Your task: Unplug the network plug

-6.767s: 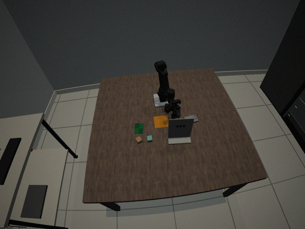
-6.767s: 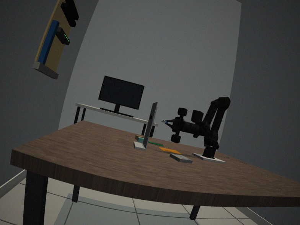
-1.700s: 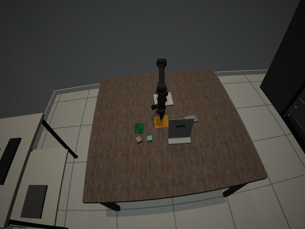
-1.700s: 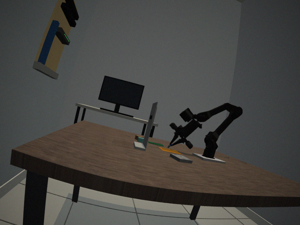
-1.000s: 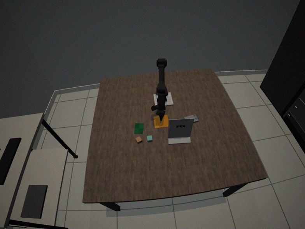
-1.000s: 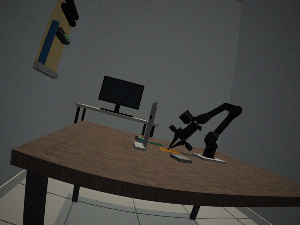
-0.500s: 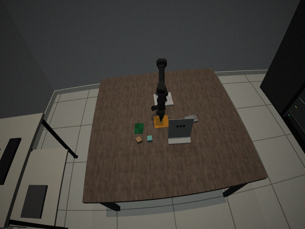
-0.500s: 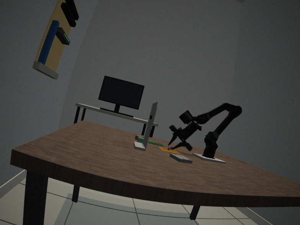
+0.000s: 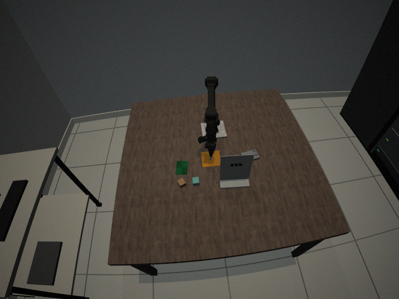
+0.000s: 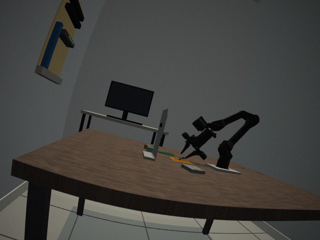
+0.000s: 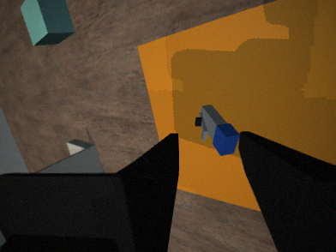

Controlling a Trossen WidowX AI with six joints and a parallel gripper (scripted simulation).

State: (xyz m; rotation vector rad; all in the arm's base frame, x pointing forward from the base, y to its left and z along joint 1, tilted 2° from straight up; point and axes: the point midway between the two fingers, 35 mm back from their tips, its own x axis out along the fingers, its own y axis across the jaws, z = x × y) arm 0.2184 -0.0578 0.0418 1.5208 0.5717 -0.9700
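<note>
The blue network plug is 1 cm below my gripper tip. From my gripper tip the other things lie so: green flat square: 3 cm ahead, 19 cm to the right, 3 cm below; then teal cube: 16 cm ahead, 12 cm to the right, 1 cm below; then orange flat square: 3 cm below.
</note>
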